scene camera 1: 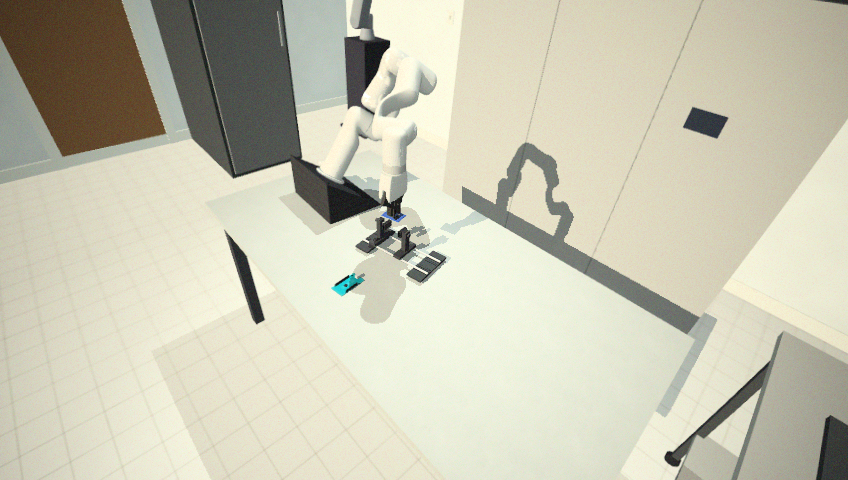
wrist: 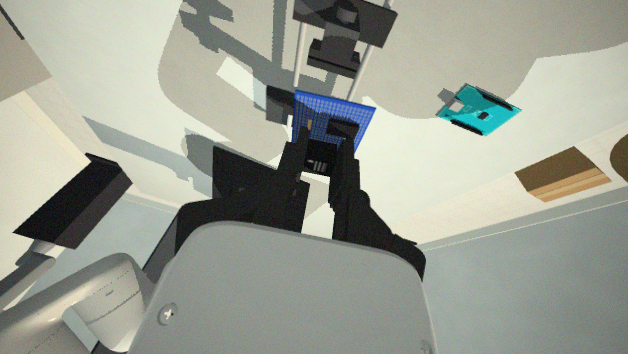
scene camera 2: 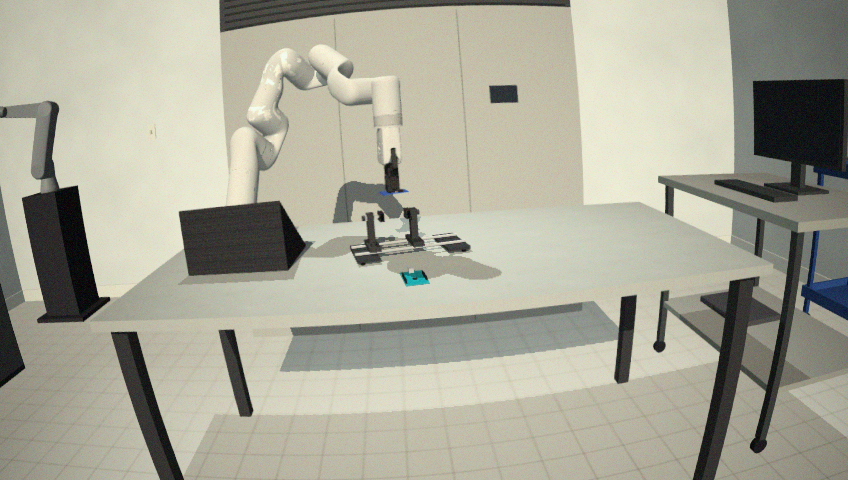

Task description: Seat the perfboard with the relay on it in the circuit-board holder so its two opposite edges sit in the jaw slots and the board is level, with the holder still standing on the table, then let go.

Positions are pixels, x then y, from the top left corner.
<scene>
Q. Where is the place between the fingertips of my gripper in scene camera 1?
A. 393, 214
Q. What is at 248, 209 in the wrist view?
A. My gripper.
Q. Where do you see a teal circuit board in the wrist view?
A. At 472, 109
</scene>
